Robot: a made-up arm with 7 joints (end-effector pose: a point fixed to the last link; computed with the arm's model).
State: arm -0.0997 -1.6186 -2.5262 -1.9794 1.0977 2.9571 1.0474
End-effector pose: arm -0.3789 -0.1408 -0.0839 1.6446 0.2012 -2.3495
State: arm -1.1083 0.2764 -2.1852 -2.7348 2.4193 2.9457 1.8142
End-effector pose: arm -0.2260 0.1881 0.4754 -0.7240 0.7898 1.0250
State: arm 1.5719 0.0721 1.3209 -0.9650 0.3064 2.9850 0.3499
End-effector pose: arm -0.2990 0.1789 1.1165 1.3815 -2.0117 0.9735
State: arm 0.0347 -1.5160 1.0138 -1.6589 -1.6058 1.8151 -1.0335
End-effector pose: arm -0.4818 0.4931 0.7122 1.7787 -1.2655 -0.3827
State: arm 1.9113 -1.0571 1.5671 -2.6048 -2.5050 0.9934 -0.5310
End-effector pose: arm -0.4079 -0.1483 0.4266 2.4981 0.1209 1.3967
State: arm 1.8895 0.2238 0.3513 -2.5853 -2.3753 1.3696 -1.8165
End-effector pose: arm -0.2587 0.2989 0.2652 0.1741 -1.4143 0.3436
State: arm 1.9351 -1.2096 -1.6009 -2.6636 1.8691 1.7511 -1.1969
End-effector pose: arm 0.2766 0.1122 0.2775 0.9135 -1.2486 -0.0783
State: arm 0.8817 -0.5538 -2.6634 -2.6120 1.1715 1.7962 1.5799
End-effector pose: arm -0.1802 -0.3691 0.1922 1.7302 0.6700 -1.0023
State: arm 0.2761 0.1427 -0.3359 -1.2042 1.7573 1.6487 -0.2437
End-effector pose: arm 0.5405 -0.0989 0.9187 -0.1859 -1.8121 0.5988
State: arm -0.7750 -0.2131 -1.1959 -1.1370 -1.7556 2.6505 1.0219
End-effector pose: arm -0.2501 -0.3099 1.0173 2.1633 -2.2759 0.0608
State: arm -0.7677 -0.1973 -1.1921 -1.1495 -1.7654 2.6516 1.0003
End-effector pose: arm -0.2399 -0.3217 1.0116 -2.1582 2.2688 0.0157
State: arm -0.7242 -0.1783 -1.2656 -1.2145 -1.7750 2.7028 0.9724
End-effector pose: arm -0.2479 -0.3411 0.9795 -2.1249 2.2030 0.1686
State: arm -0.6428 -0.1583 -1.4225 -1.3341 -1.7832 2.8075 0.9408
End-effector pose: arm -0.2754 -0.3580 0.9198 -2.0612 2.0630 0.3608
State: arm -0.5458 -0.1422 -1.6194 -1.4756 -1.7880 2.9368 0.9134
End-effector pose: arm -0.3114 -0.3582 0.8504 -1.9858 1.8805 0.5027
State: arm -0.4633 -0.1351 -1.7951 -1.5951 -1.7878 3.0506 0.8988
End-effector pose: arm -0.3428 -0.3431 0.7935 -1.9273 1.7212 0.5505
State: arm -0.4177 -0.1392 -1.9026 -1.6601 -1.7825 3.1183 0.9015
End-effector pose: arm -0.3639 -0.3264 0.7622 -1.8996 1.6357 0.5269
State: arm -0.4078 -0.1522 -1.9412 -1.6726 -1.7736 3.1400 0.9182
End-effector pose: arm -0.3771 -0.3160 0.7533 -1.8967 1.6202 0.4707
